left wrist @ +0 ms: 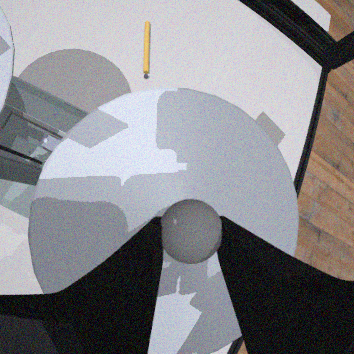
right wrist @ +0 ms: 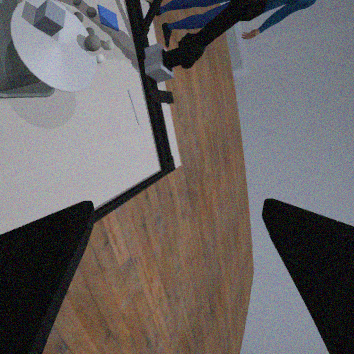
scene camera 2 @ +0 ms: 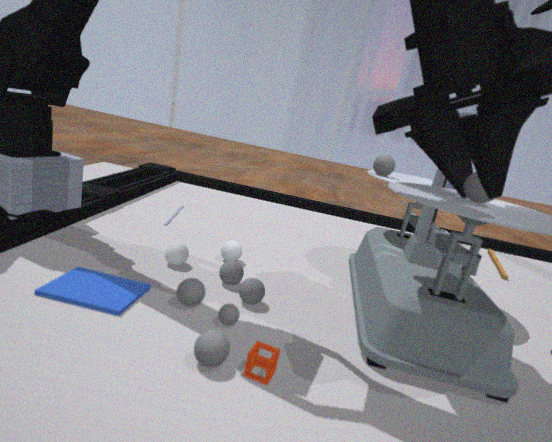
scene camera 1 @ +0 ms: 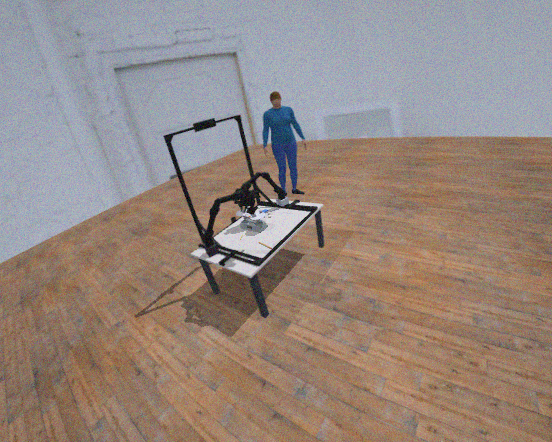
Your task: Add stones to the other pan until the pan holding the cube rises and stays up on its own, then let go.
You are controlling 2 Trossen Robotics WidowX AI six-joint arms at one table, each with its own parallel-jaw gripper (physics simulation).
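Places are measured from the left arm's base along level axes (x ahead, y right, z down), in centimetres.
Where they show: left gripper, between the fingertips: (left wrist: 188,224) (scene camera 2: 481,197) (scene camera 1: 243,212); right gripper, between the fingertips: (right wrist: 179,208) (scene camera 1: 259,202); left arm's base, origin of its link: (right wrist: 166,60) (scene camera 2: 19,150) (scene camera 1: 281,198); right arm's base, origin of its link: (scene camera 1: 210,244).
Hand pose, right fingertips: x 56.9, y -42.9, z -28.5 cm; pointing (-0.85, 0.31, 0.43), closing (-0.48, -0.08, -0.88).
Note:
Things, the pixels of their top centre, and the offset from my right fingertips. "pt": a spot on its surface instead.
- grey balance scale, centre of its top: (scene camera 2: 471,114) (scene camera 1: 248,206) dx -7.3, dy +32.2, dz +14.0 cm
- nearer pan, centre of its top: (left wrist: 188,228) (scene camera 2: 477,204) dx -5.1, dy +41.4, dz +21.7 cm
- grey cube, centre of its top: (right wrist: 55,12) dx -6.7, dy +25.2, dz +19.9 cm
- orange open-frame cube, centre of its top: (scene camera 2: 264,351) dx -17.6, dy +53.3, dz +35.3 cm
- blue square, a spot on its surface: (scene camera 2: 93,290) (right wrist: 108,15) pt dx -35.6, dy +52.2, dz +36.8 cm
The grey balance scale (scene camera 1: 254,223) (scene camera 2: 425,310) has two pale round pans. My left gripper (scene camera 2: 476,192) (left wrist: 188,224) is shut on a grey stone (left wrist: 191,240), low over the nearer pan (scene camera 2: 425,197) (left wrist: 225,150); whether the stone touches it I cannot tell. The grey cube (right wrist: 49,16) rests on the other pan (right wrist: 55,60), and a grey stone (scene camera 2: 384,165) (right wrist: 92,42) lies at that pan's rim. Several loose stones (scene camera 2: 212,347) (scene camera 2: 191,291) (scene camera 2: 252,290) lie on the table. My right gripper (right wrist: 179,208) is open, with nothing between its fingers.
An orange open-frame cube (scene camera 2: 261,362) lies beside the loose stones. A blue square (scene camera 2: 93,290) (right wrist: 107,17) lies at the left of scene camera 2. A yellow pencil (scene camera 2: 498,264) (left wrist: 146,47) lies beyond the scale. A black frame borders the table. A person (scene camera 1: 282,130) stands behind it.

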